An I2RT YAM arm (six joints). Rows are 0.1 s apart.
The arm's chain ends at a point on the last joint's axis. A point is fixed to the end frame.
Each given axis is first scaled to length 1.
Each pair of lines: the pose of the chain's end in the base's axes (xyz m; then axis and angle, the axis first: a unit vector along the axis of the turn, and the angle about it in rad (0 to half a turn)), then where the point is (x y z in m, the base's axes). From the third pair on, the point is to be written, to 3 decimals.
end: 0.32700, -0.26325, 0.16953, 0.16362, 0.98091, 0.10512, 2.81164
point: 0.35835 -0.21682 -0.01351
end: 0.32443, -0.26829, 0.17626, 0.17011, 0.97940, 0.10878, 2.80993
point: 0.35671 -0.22058 -0.00629
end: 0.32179, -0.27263, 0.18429, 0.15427, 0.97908, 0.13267, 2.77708
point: 0.360 -0.217 0.005
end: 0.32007, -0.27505, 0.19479, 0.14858, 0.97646, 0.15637, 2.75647
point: 0.363 -0.212 0.019
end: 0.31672, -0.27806, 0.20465, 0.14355, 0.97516, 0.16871, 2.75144
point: 0.360 -0.211 0.031
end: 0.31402, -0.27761, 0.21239, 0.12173, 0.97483, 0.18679, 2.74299
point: 0.358 -0.204 0.041
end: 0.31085, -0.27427, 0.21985, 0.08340, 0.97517, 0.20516, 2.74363
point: 0.352 -0.194 0.051
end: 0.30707, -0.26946, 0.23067, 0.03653, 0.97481, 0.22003, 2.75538
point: 0.342 -0.184 0.063
